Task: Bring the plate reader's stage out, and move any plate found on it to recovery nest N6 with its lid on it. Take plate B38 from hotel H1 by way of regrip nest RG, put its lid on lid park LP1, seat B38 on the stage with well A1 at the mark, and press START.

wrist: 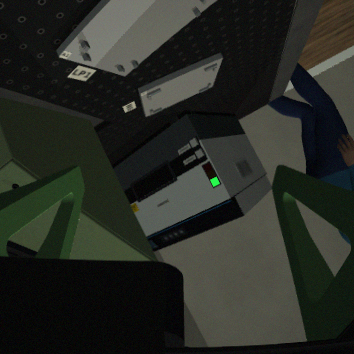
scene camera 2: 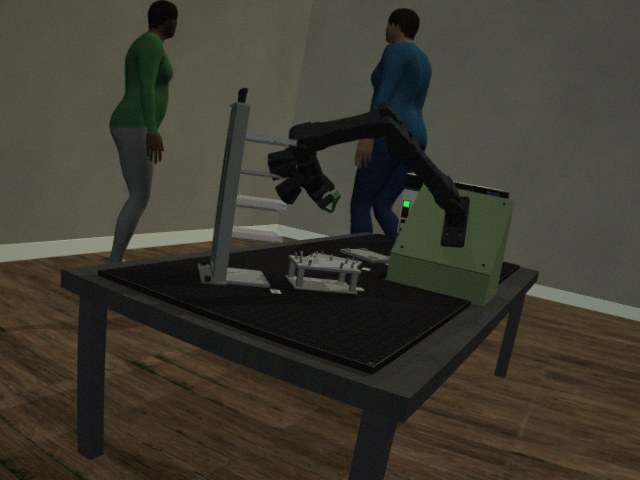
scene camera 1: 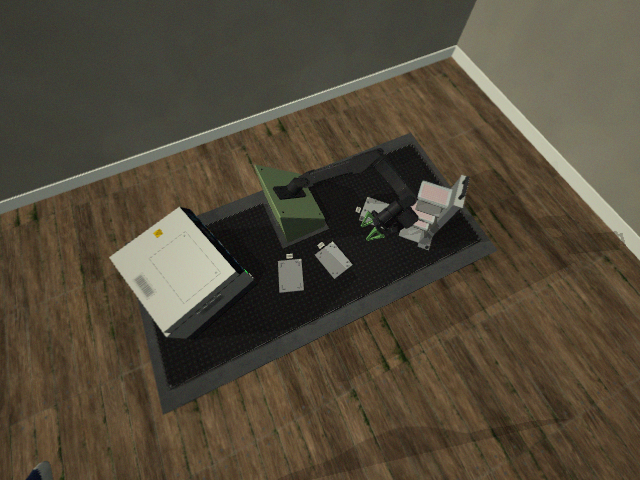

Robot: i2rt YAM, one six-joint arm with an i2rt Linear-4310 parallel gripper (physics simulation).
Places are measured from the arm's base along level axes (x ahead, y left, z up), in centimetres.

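Pixels of known places: gripper, fingertip midpoint: (wrist: pixel 177 175) (scene camera 2: pixel 322 201) (scene camera 1: pixel 364 233); arm's base, link origin: (scene camera 2: pixel 455 221) (scene camera 1: pixel 289 192).
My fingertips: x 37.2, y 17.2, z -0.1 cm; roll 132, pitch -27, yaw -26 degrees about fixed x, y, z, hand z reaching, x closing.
For each thing: its middle in the pictures, then the offset to it from my fingertips. Level surfaces: height alone.
- white plate reader, body centre: (wrist: pixel 188 181) (scene camera 2: pixel 449 219) (scene camera 1: pixel 190 273) dx -29.0, dy -75.3, dz -4.1 cm
- hotel, body centre: (scene camera 2: pixel 244 185) (scene camera 1: pixel 433 210) dx +9.4, dy +32.2, dz +3.4 cm
- Lid park LP1, body centre: (wrist: pixel 142 23) (scene camera 2: pixel 334 259) (scene camera 1: pixel 333 259) dx -1.7, dy -14.9, dz -18.6 cm
- flat grey nest, body centre: (wrist: pixel 180 87) (scene camera 2: pixel 368 254) (scene camera 1: pixel 290 275) dx -6.9, dy -37.5, dz -18.7 cm
- raised grey nest with pegs, body centre: (scene camera 2: pixel 322 271) (scene camera 1: pixel 377 212) dx -9.4, dy +19.2, dz -15.8 cm
- black perforated mat, surface height: dz -19.6 cm
My gripper (scene camera 1: pixel 364 230) (scene camera 2: pixel 333 202) (wrist: pixel 177 175) is open and empty, in the air beside the hotel. The white plate reader (scene camera 1: pixel 180 273) (wrist: pixel 175 200) is at the left of the table in scene view 1. Its green light (wrist: pixel 214 182) is lit, and no stage shows outside it. The hotel (scene camera 1: pixel 450 210) (scene camera 2: pixel 226 196) holds pink-topped plates (scene camera 1: pixel 434 193) (scene camera 2: pixel 260 203) on its shelves; their IDs are unreadable. Lid park LP1 (scene camera 1: pixel 333 259) (wrist: pixel 120 30) has no lid on its visible part. A flat grey nest (scene camera 1: pixel 290 275) (wrist: pixel 182 86) beside it has an unreadable label.
A raised grey nest with pegs (scene camera 1: pixel 372 206) (scene camera 2: pixel 323 262) stands between the hotel and the green arm base (scene camera 1: pixel 300 209) (scene camera 2: pixel 444 242) (wrist: pixel 90 145). Its label is unreadable. The black perforated mat (scene camera 1: pixel 310 310) lies on the table. Two people stand behind the table in scene view 2.
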